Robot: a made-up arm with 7 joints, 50 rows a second.
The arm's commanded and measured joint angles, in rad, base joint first. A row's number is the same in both.
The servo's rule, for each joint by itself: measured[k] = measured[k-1] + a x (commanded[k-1-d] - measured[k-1]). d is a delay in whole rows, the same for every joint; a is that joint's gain. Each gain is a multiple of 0.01, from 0.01 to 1. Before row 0 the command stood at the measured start. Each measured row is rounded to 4 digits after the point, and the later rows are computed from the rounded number. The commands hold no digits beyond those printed.
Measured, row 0:
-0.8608 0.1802 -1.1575 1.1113 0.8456 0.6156 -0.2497
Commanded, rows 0 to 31:
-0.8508 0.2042 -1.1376 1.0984 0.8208 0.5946 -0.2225
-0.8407 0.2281 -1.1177 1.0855 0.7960 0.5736 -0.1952
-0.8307 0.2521 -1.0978 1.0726 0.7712 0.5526 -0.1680
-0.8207 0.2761 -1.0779 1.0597 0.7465 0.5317 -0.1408
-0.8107 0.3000 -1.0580 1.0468 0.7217 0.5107 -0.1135
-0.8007 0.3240 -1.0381 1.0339 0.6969 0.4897 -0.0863
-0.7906 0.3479 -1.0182 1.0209 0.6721 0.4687 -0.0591
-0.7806 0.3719 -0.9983 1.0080 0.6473 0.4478 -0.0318
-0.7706 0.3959 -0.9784 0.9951 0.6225 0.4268 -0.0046
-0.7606 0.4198 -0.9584 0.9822 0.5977 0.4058 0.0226
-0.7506 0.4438 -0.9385 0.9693 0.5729 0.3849 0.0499
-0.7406 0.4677 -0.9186 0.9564 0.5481 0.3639 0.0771
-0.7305 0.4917 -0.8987 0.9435 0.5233 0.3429 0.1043
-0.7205 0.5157 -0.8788 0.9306 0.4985 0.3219 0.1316
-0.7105 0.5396 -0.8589 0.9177 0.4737 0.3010 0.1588
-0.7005 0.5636 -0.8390 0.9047 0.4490 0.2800 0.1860
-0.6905 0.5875 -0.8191 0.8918 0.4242 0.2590 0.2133
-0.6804 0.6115 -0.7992 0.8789 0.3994 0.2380 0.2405
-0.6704 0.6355 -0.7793 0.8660 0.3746 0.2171 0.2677
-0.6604 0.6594 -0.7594 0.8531 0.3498 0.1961 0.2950
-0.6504 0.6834 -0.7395 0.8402 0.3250 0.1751 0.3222
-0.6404 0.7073 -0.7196 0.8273 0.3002 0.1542 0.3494
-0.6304 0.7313 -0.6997 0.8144 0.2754 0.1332 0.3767
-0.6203 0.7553 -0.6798 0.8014 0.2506 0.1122 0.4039
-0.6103 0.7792 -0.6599 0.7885 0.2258 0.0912 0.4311
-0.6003 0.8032 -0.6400 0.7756 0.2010 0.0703 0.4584
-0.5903 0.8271 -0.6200 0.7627 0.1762 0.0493 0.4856
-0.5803 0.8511 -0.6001 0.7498 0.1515 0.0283 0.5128
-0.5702 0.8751 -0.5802 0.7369 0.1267 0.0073 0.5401
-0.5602 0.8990 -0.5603 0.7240 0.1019 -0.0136 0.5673
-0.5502 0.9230 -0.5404 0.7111 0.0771 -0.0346 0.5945
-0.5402 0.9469 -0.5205 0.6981 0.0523 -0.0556 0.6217
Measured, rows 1 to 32:
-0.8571 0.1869 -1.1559 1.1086 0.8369 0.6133 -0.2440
-0.8510 0.1984 -1.1528 1.1037 0.8226 0.6089 -0.2338
-0.8435 0.2134 -1.1484 1.0972 0.8046 0.6027 -0.2200
-0.8351 0.2310 -1.1428 1.0893 0.7843 0.5949 -0.2034
-0.8261 0.2503 -1.1360 1.0804 0.7624 0.5856 -0.1845
-0.8167 0.2709 -1.1282 1.0706 0.7395 0.5751 -0.1639
-0.8070 0.2925 -1.1194 1.0602 0.7159 0.5634 -0.1419
-0.7972 0.3147 -1.1097 1.0492 0.6919 0.5507 -0.1188
-0.7874 0.3374 -1.0992 1.0378 0.6676 0.5371 -0.0948
-0.7775 0.3605 -1.0879 1.0261 0.6431 0.5227 -0.0701
-0.7675 0.3838 -1.0759 1.0142 0.6185 0.5075 -0.0449
-0.7575 0.4073 -1.0633 1.0021 0.5939 0.4917 -0.0193
-0.7475 0.4309 -1.0501 0.9898 0.5692 0.4753 0.0067
-0.7375 0.4546 -1.0364 0.9774 0.5445 0.4584 0.0329
-0.7275 0.4784 -1.0222 0.9649 0.5197 0.4411 0.0593
-0.7175 0.5023 -1.0075 0.9523 0.4950 0.4234 0.0859
-0.7075 0.5262 -0.9924 0.9396 0.4702 0.4053 0.1127
-0.6975 0.5501 -0.9769 0.9269 0.4454 0.3869 0.1395
-0.6875 0.5740 -0.9611 0.9141 0.4206 0.3682 0.1664
-0.6775 0.5979 -0.9450 0.9013 0.3958 0.3493 0.1934
-0.6675 0.6218 -0.9286 0.8885 0.3710 0.3301 0.2204
-0.6575 0.6457 -0.9119 0.8756 0.3462 0.3108 0.2475
-0.6475 0.6697 -0.8949 0.8627 0.3214 0.2913 0.2746
-0.6374 0.6937 -0.8777 0.8498 0.2966 0.2716 0.3018
-0.6274 0.7176 -0.8603 0.8369 0.2718 0.2518 0.3290
-0.6174 0.7416 -0.8427 0.8240 0.2470 0.2318 0.3562
-0.6074 0.7655 -0.8249 0.8111 0.2222 0.2117 0.3834
-0.5974 0.7895 -0.8069 0.7982 0.1975 0.1915 0.4106
-0.5873 0.8135 -0.7888 0.7853 0.1727 0.1712 0.4378
-0.5773 0.8374 -0.7705 0.7724 0.1479 0.1509 0.4650
-0.5673 0.8614 -0.7521 0.7595 0.1231 0.1305 0.4922
-0.5573 0.8853 -0.7336 0.7466 0.0983 0.1100 0.5194
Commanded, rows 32 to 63:
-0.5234 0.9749 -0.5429 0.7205 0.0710 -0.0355 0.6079
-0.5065 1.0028 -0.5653 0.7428 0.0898 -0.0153 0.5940
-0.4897 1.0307 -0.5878 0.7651 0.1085 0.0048 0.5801
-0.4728 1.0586 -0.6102 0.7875 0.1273 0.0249 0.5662
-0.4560 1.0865 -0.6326 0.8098 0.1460 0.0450 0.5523
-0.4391 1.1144 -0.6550 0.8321 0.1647 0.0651 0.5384
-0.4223 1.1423 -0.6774 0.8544 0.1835 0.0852 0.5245
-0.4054 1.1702 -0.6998 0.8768 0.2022 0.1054 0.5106
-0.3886 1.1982 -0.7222 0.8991 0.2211 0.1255 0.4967
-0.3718 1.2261 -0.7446 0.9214 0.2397 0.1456 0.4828
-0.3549 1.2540 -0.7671 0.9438 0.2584 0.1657 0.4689
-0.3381 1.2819 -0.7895 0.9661 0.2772 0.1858 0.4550
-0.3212 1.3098 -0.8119 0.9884 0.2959 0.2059 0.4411
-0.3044 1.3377 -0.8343 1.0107 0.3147 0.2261 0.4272
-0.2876 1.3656 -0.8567 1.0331 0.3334 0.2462 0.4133
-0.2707 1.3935 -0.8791 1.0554 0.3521 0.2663 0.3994
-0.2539 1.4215 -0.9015 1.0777 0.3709 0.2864 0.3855
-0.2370 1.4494 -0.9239 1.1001 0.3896 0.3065 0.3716
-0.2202 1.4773 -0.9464 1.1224 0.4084 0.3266 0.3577
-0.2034 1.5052 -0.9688 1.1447 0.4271 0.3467 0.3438
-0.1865 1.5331 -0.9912 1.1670 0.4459 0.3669 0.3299
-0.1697 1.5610 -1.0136 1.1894 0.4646 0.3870 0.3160
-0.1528 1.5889 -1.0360 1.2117 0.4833 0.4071 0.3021
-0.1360 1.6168 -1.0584 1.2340 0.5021 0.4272 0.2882
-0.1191 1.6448 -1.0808 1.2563 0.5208 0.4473 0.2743
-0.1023 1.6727 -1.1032 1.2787 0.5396 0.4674 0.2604
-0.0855 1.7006 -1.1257 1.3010 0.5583 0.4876 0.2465
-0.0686 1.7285 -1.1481 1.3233 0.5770 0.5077 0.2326
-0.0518 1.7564 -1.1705 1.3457 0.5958 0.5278 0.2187
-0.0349 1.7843 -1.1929 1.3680 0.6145 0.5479 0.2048
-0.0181 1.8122 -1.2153 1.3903 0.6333 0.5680 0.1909
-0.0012 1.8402 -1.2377 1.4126 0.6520 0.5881 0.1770
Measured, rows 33 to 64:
-0.5448 0.9104 -0.7183 0.7411 0.0887 0.0940 0.5380
-0.5306 0.9363 -0.7061 0.7415 0.0891 0.0820 0.5498
-0.5155 0.9627 -0.6966 0.7465 0.0959 0.0735 0.5562
-0.4997 0.9896 -0.6897 0.7551 0.1069 0.0682 0.5583
-0.4835 1.0167 -0.6851 0.7666 0.1206 0.0656 0.5570
-0.4671 1.0441 -0.6827 0.7804 0.1360 0.0655 0.5531
-0.4505 1.0716 -0.6823 0.7959 0.1526 0.0677 0.5471
-0.4338 1.0992 -0.6837 0.8129 0.1700 0.0718 0.5394
-0.4171 1.1269 -0.6868 0.8310 0.1879 0.0777 0.5304
-0.4003 1.1547 -0.6914 0.8500 0.2060 0.0852 0.5204
-0.3835 1.1825 -0.6975 0.8697 0.2243 0.0941 0.5096
-0.3667 1.2103 -0.7049 0.8899 0.2428 0.1042 0.4981
-0.3499 1.2382 -0.7135 0.9106 0.2614 0.1154 0.4861
-0.3331 1.2661 -0.7232 0.9316 0.2801 0.1276 0.4737
-0.3163 1.2940 -0.7339 0.9529 0.2988 0.1406 0.4610
-0.2994 1.3219 -0.7455 0.9744 0.3175 0.1544 0.4481
-0.2826 1.3498 -0.7580 0.9961 0.3362 0.1689 0.4350
-0.2657 1.3777 -0.7713 1.0179 0.3549 0.1840 0.4217
-0.2489 1.4056 -0.7853 1.0398 0.3736 0.1997 0.4083
-0.2321 1.4335 -0.8000 1.0618 0.3923 0.2159 0.3948
-0.2152 1.4614 -0.8153 1.0839 0.4111 0.2325 0.3812
-0.1984 1.4893 -0.8312 1.1061 0.4298 0.2495 0.3675
-0.1815 1.5172 -0.8476 1.1283 0.4485 0.2668 0.3538
-0.1647 1.5451 -0.8645 1.1505 0.4673 0.2844 0.3400
-0.1478 1.5730 -0.8818 1.1727 0.4860 0.3023 0.3262
-0.1310 1.6009 -0.8995 1.1950 0.5048 0.3205 0.3124
-0.1142 1.6288 -0.9176 1.2173 0.5235 0.3389 0.2986
-0.0973 1.6567 -0.9360 1.2396 0.5422 0.3575 0.2847
-0.0805 1.6846 -0.9548 1.2619 0.5610 0.3762 0.2708
-0.0636 1.7125 -0.9738 1.2842 0.5797 0.3951 0.2569
-0.0468 1.7404 -0.9931 1.3065 0.5985 0.4141 0.2430
-0.0299 1.7683 -1.0127 1.3288 0.6172 0.4332 0.2291

